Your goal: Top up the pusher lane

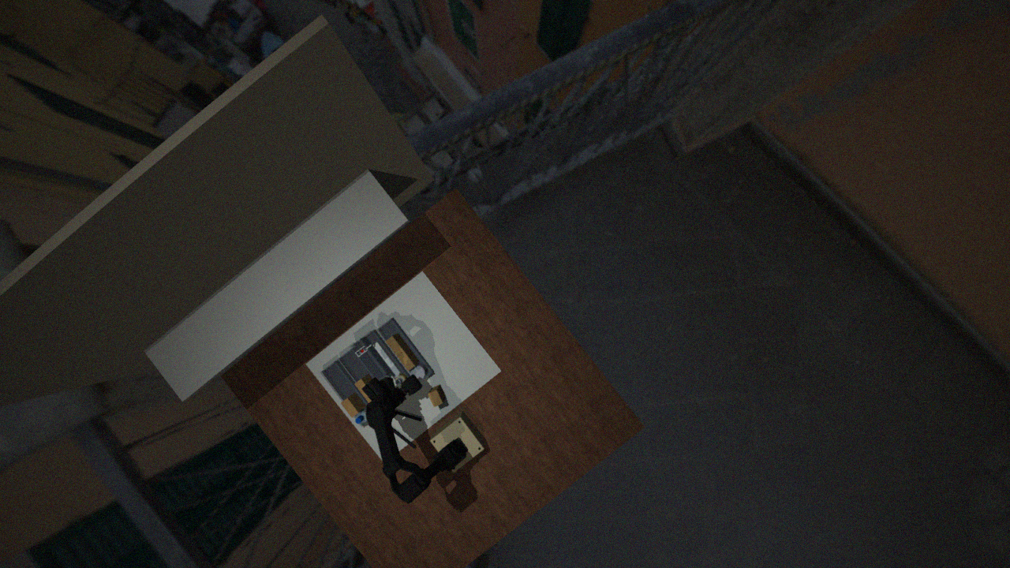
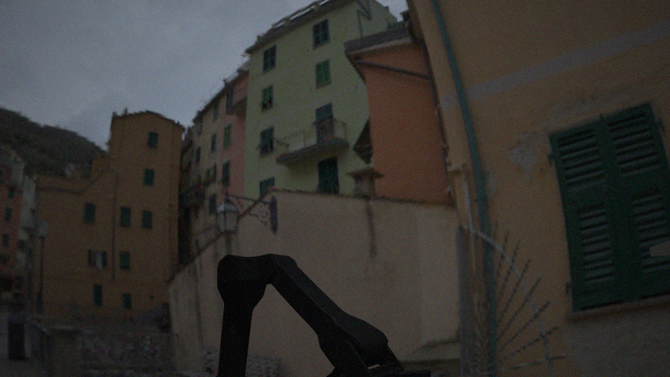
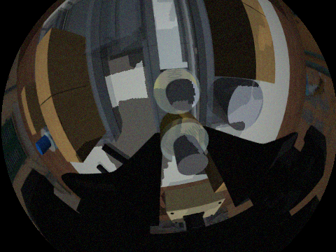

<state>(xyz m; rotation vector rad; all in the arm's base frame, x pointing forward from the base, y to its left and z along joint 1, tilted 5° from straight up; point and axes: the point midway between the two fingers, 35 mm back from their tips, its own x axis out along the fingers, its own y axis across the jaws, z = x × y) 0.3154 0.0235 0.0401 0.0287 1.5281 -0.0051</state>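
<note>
The grey cylinder lies 8 cm to the right of my gripper tip, 2 cm below it and 2 cm ahead of it. Round my gripper tip: pusher plate: 15 cm ahead, 3 cm to the left; then tan box: 10 cm behind, 8 cm to the right, 2 cm below; then grey rack: 16 cm ahead, 3 cm below, 2 cm to the left.
</note>
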